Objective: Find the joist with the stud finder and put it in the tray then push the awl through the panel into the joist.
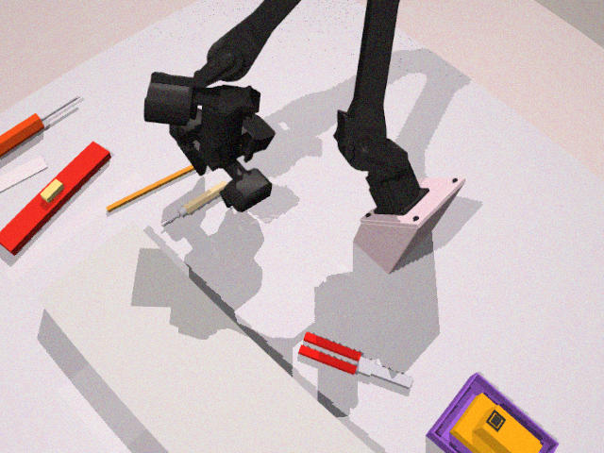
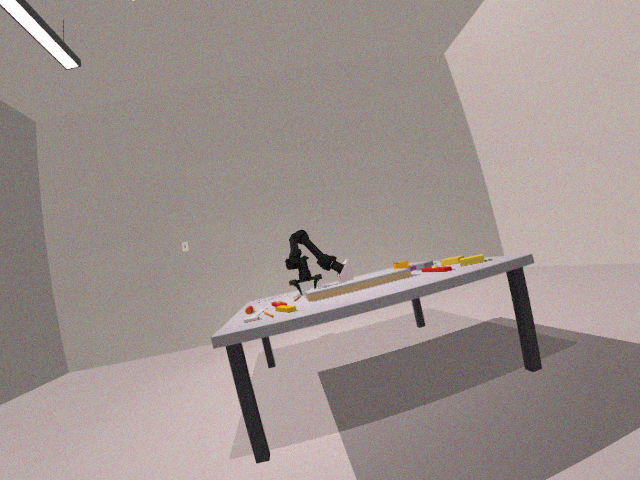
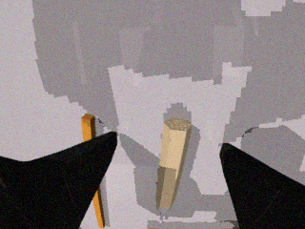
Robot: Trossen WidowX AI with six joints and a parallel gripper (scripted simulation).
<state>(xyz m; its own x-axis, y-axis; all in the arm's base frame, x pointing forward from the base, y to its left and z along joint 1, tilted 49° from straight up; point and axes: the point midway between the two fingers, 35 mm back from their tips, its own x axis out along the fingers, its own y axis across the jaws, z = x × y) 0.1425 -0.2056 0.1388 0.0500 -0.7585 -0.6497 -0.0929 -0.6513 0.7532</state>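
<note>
Right now my gripper tip is 60 mm short of the awl. The rest, counted from my gripper tip: orange-handled screwdriver: 130 mm ahead, 320 mm to the right, 10 mm above; then purple tray: 570 mm to the left, 10 mm above; then yellow stud finder: 560 mm to the left, 40 mm above.
</note>
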